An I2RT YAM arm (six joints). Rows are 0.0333 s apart.
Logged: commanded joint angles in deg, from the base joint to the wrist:
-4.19 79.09 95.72 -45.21 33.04 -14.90
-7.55 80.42 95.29 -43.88 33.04 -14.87
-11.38 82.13 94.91 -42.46 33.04 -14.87
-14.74 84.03 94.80 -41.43 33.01 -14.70
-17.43 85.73 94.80 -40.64 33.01 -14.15
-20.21 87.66 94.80 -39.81 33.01 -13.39
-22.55 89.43 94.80 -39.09 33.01 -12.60
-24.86 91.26 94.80 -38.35 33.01 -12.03
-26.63 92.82 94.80 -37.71 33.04 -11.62
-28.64 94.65 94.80 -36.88 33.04 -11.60
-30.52 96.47 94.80 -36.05 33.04 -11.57
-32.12 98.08 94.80 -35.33 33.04 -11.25
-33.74 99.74 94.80 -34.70 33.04 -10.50
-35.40 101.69 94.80 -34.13 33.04 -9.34
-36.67 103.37 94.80 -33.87 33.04 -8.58
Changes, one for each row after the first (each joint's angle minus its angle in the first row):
-3.36 1.33 -0.43 1.33 0.00 0.03
-7.19 3.04 -0.81 2.75 0.00 0.03
-10.55 4.94 -0.92 3.78 -0.03 0.20
-13.24 6.64 -0.92 4.57 -0.03 0.75
-16.02 8.57 -0.92 5.40 -0.03 1.51
-18.36 10.34 -0.92 6.12 -0.03 2.30
-20.67 12.17 -0.92 6.86 -0.03 2.87
-22.44 13.73 -0.92 7.50 0.00 3.28
-24.45 15.56 -0.92 8.33 0.00 3.30
-26.33 17.38 -0.92 9.16 0.00 3.33
-27.93 18.99 -0.92 9.88 0.00 3.65
-29.55 20.65 -0.92 10.51 0.00 4.40
-31.21 22.60 -0.92 11.08 0.00 5.56
-32.48 24.28 -0.92 11.34 0.00 6.32

